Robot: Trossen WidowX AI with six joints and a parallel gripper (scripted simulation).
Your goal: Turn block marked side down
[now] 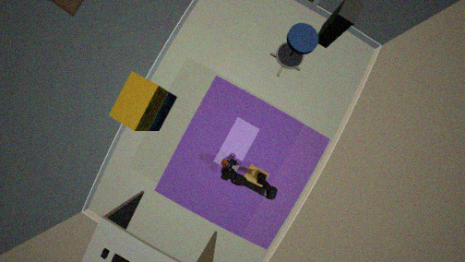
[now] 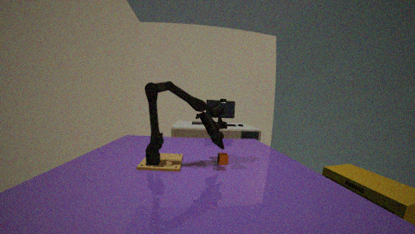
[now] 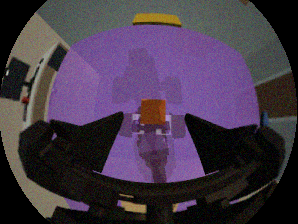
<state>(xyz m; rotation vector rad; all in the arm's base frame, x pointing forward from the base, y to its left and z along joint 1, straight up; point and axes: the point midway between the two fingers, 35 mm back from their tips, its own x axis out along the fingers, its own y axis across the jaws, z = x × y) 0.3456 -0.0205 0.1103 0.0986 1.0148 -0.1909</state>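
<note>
My gripper tip is 7 cm above the block.
</note>
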